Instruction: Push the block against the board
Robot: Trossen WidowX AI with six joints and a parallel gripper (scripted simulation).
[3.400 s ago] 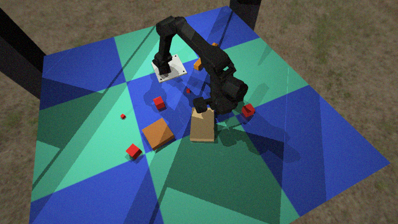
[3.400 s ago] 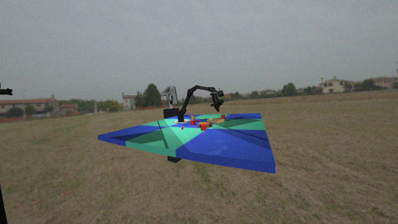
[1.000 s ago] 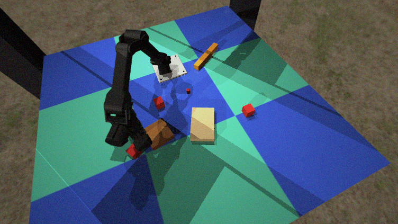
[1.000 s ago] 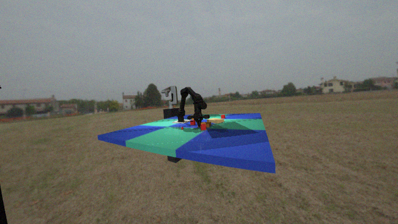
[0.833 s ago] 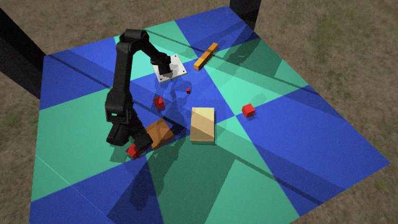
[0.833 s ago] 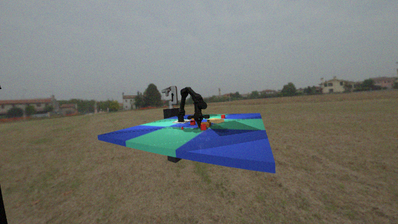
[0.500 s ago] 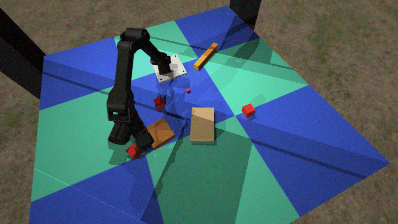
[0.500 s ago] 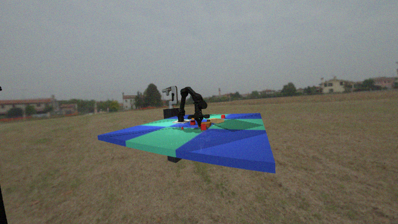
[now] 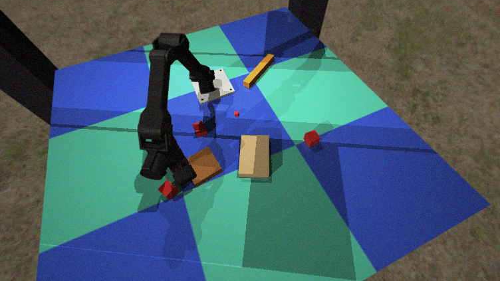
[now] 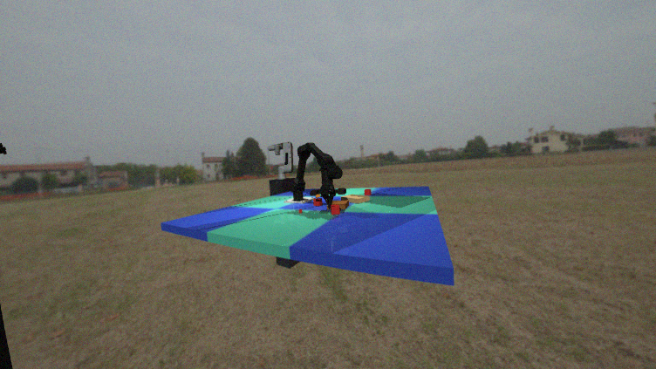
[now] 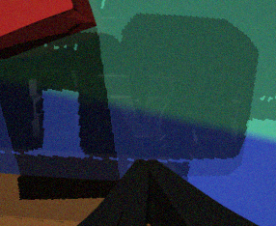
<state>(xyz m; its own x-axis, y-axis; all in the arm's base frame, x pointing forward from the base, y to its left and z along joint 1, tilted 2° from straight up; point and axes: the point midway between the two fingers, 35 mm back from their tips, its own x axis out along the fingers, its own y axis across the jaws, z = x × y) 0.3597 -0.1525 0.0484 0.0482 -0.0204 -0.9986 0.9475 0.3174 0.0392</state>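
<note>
The brown square block lies 70 mm to the left of my gripper tip and 10 mm ahead of it. From my gripper tip the other things lie so: tan board: 260 mm to the left, 30 mm ahead; orange bar: 410 mm to the left, 390 mm behind.
</note>
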